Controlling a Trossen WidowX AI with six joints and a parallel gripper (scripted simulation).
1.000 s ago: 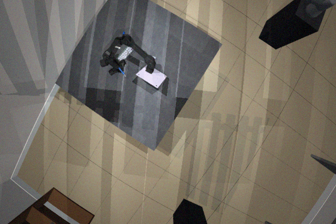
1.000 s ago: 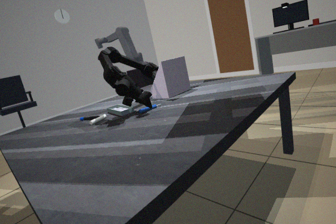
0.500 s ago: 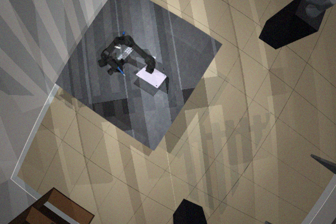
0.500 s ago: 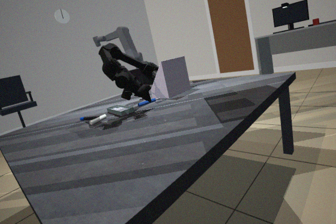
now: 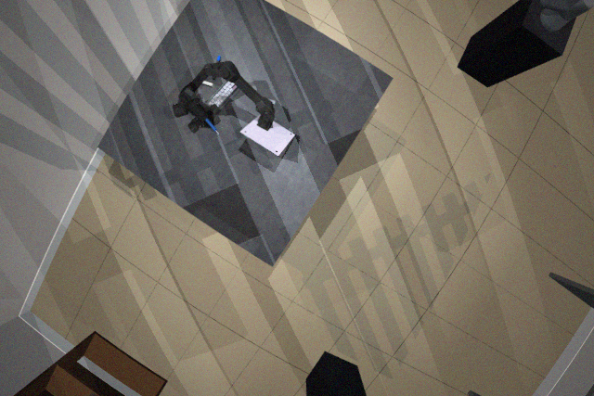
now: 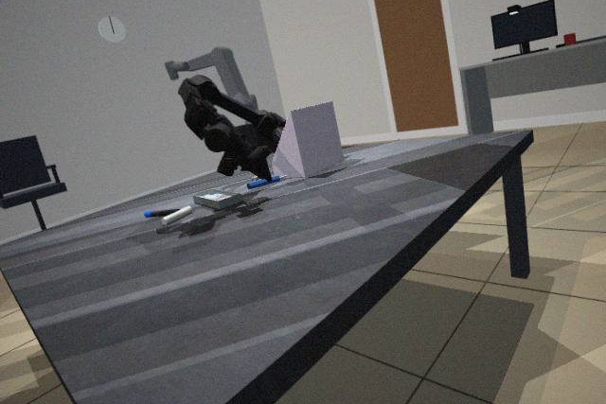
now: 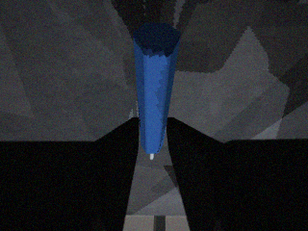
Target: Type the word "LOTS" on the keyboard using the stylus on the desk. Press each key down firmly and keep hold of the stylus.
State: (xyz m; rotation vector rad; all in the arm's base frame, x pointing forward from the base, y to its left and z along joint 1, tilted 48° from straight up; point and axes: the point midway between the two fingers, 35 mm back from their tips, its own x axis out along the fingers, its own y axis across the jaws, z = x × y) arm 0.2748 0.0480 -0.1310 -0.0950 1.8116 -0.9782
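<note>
My gripper tip is 20 cm to the left of the white cylinder, 18 cm short of it and 4 cm above it. The rest, counted from my gripper tip: blue-tipped dark pen 34 cm to the right, 18 cm ahead, 4 cm below; blue hexagonal stylus 2 cm behind, 1 cm to the left.
</note>
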